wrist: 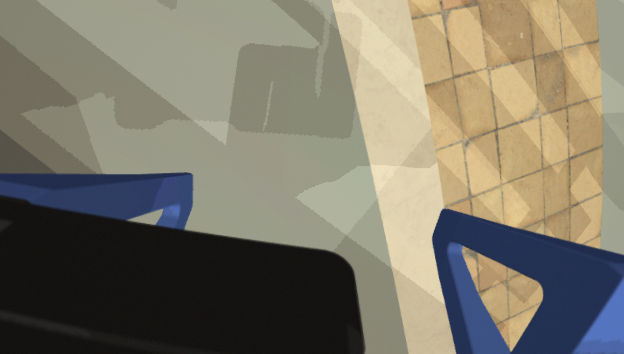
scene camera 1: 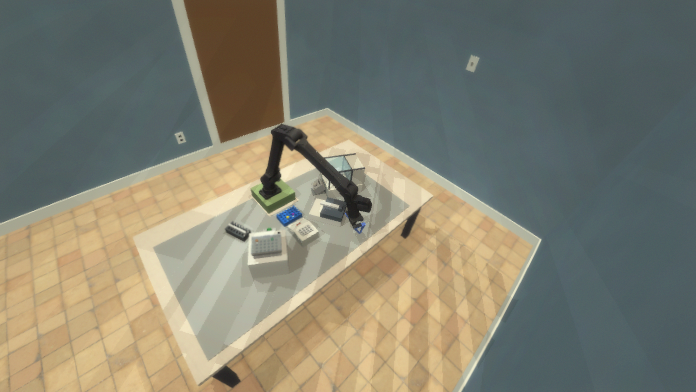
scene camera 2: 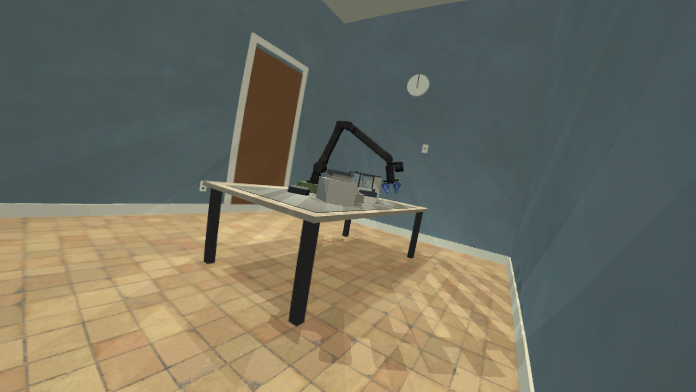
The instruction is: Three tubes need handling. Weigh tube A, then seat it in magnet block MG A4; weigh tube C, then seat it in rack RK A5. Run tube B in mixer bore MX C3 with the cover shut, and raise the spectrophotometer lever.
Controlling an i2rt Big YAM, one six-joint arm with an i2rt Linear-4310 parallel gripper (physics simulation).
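Where they show: gripper, fingertip midpoint: (wrist: 317,207) (scene camera 1: 356,227) (scene camera 2: 391,193); arm's base, link origin: (scene camera 1: 270,192) (scene camera 2: 314,183).
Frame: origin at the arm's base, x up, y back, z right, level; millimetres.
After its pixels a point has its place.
My gripper (scene camera 1: 359,226) @[x 32, y -568, z -181 mm] (scene camera 2: 391,188) @[x 32, y -568, z -181 mm] (wrist: 317,207) @[x 32, y -568, z -181 mm] is open and empty, above the table near its long edge, beyond the white instrument with a dark cover (scene camera 1: 332,211) @[x 14, y -382, z -175 mm]. A blue rack (scene camera 1: 289,215) @[x -11, y -227, z 30 mm] with small coloured dots lies in front of the arm's base. A pale block with a grid of holes on top (scene camera 1: 266,244) @[x 124, y -396, z 271 mm] (scene camera 2: 337,191) @[x 5, y -431, z 331 mm] carries a few coloured dots. A dark slotted block (scene camera 1: 238,230) @[x -22, y -122, z 293 mm] (scene camera 2: 299,190) @[x -42, y -132, z 316 mm] lies to its left. A white keypad-like device (scene camera 1: 305,231) @[x 2, y -384, z 31 mm] sits beside the blue rack. Tubes A, B and C, the labels and the lever are too small to tell.
A glass-sided case with dark rails (scene camera 1: 351,172) @[x 122, y -286, z -424 mm] (scene camera 2: 366,181) @[x 84, y -256, z -363 mm] stands behind the forearm, with a small grey item (scene camera 1: 318,186) @[x 3, y -156, z -264 mm] beside it. The green base (scene camera 1: 273,198) @[x 0, y -58, z 18 mm] carries the arm. The table's pale border (scene camera 1: 312,295) @[x -78, y -659, z 217 mm] (wrist: 400,150) @[x -69, y -646, z -158 mm] and the tiled floor (wrist: 520,110) lie under the gripper's right finger in the wrist view.
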